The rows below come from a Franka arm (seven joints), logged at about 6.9 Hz.
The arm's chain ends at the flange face. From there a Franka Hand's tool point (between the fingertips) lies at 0.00 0.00 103.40 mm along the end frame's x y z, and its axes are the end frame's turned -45 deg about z.
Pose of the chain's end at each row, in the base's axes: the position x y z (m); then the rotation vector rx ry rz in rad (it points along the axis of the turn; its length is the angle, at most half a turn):
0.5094 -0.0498 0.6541 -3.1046 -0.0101 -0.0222
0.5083 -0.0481 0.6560 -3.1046 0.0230 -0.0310
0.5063 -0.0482 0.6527 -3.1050 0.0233 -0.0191
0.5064 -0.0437 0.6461 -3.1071 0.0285 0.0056
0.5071 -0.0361 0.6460 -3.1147 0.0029 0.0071
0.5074 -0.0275 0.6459 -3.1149 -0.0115 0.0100
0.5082 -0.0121 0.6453 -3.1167 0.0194 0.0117
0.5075 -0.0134 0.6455 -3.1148 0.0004 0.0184
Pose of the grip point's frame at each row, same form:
0.5109 -0.0460 0.5508 -2.8719 -1.2005 -0.0425
0.5104 -0.0443 0.5527 -2.8865 -1.1707 -0.0506
0.5076 -0.0444 0.5494 -2.8843 -1.1694 -0.0394
0.5061 -0.0401 0.5428 -2.8826 -1.1632 -0.0153
0.5066 -0.0333 0.5426 -2.8790 -1.1894 -0.0095
0.5067 -0.0247 0.5425 -2.8730 -1.2025 -0.0066
0.5074 -0.0095 0.5419 -2.8860 -1.1744 -0.0040
0.5063 -0.0106 0.5421 -2.8756 -1.1907 0.0011

